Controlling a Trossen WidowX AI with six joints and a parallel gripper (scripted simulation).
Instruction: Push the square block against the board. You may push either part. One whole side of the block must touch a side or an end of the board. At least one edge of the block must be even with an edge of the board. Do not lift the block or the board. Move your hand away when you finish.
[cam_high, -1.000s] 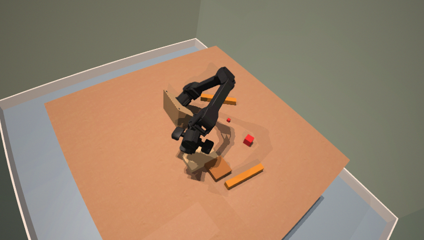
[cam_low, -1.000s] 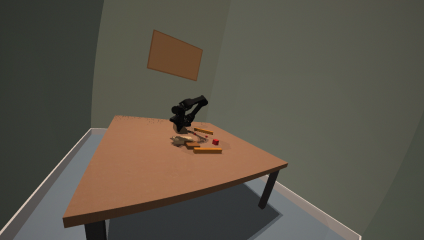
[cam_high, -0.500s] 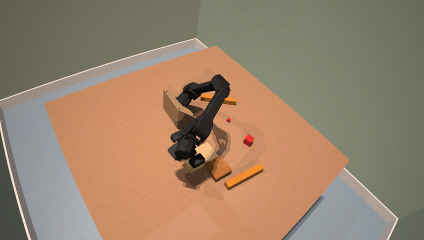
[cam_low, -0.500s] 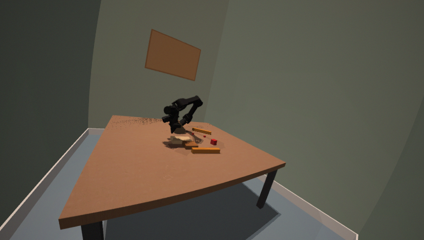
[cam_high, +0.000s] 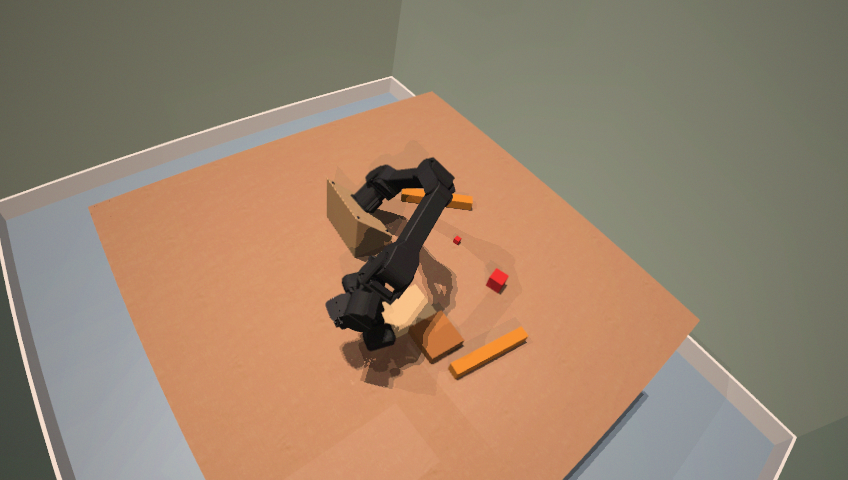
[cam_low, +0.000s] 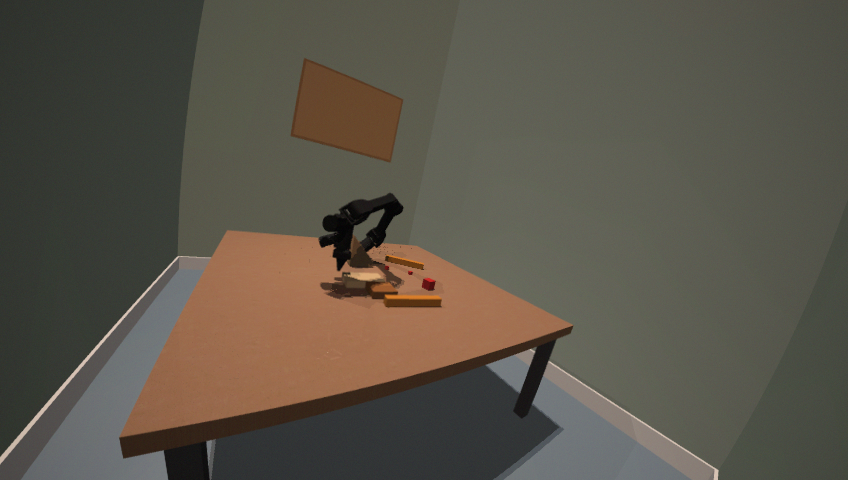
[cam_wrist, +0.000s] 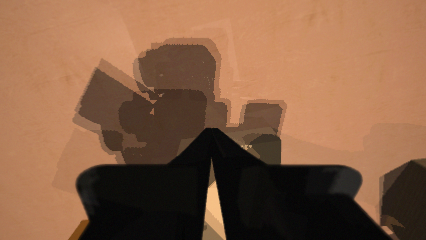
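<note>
Now: gripper tip 1 cm short of the pale tan flat slab, 11 cm to the right of it and 4 cm above it. Round my gripper tip: orange-brown square block (11 cm ahead, 13 cm to the left, 4 cm below).
</note>
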